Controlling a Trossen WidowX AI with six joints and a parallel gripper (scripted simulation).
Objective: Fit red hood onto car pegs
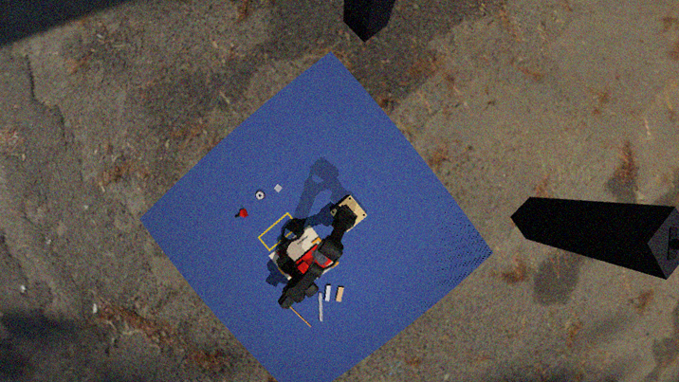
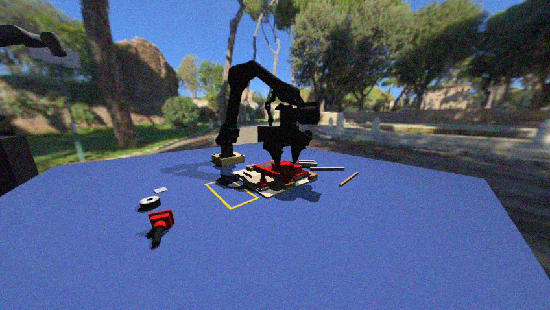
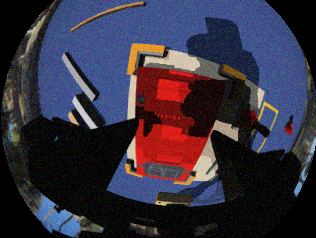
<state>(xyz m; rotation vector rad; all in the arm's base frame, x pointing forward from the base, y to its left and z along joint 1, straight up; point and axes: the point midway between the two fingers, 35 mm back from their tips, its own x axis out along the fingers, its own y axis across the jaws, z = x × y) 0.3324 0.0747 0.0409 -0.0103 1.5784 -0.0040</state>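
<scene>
My gripper tip is right at the red hood. Round my gripper tip: grey engine block: 20 mm below, 10 mm to the left; then grey plate: 370 mm to the right, 170 mm behind, 40 mm below; then wooden stick: 170 mm ahead, 160 mm to the left, 40 mm below.
</scene>
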